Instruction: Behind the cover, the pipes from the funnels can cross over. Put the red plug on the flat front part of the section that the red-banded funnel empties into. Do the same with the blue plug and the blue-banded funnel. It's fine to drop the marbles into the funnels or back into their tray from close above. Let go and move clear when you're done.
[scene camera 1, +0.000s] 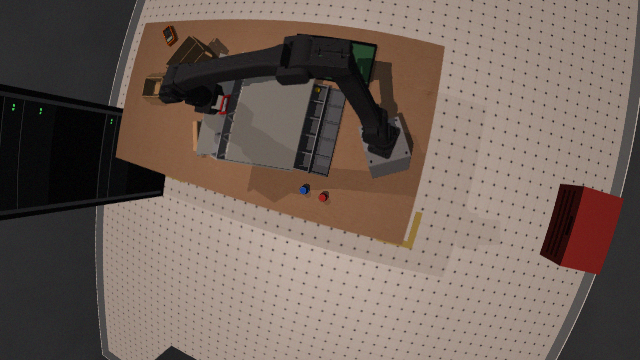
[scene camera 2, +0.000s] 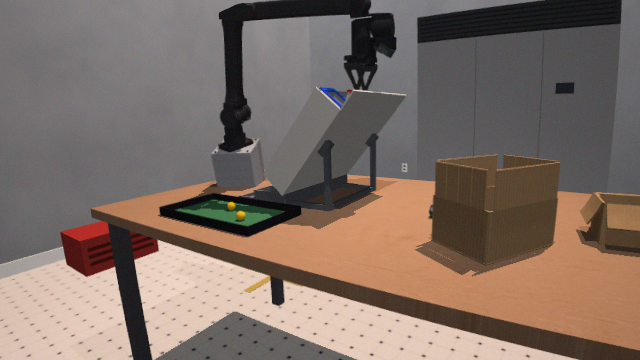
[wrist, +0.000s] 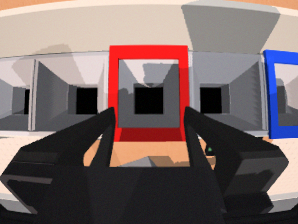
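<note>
My gripper (scene camera 2: 361, 90), visible. In the wrist view, my gripper (wrist: 149, 113). Cardboard box (scene camera 2: 525, 205), visible. In scene camera 1, cardboard box (scene camera 1: 197, 49). In the wrist view, cardboard box out of frame. Green tray (scene camera 2: 260, 215), visible. In scene camera 1, green tray (scene camera 1: 364, 53).
</note>
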